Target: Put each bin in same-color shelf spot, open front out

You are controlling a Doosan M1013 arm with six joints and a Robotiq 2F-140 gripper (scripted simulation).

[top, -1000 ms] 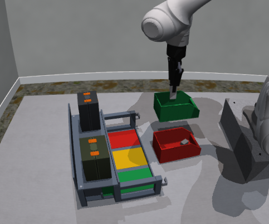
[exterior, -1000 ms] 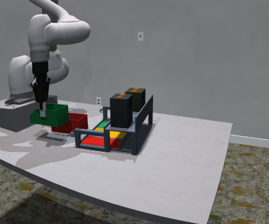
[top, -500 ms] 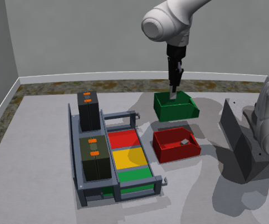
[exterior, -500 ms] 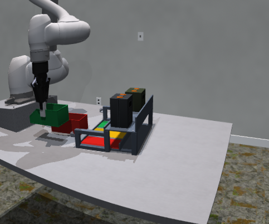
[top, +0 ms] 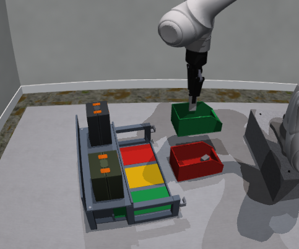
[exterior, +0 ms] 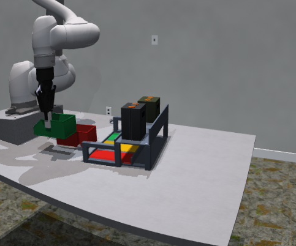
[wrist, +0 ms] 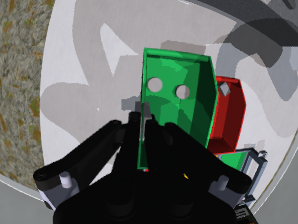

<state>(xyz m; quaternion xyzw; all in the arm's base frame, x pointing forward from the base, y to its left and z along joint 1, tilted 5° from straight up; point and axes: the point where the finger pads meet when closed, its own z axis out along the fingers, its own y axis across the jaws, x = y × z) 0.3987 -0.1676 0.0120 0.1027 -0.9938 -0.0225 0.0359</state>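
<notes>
Now: hand 10 mm past the green bin, 50 mm to the right of it and 40 mm above it. From my hand the other things lie so: red bin: 10 mm behind, 180 mm to the left, 120 mm below.
</notes>
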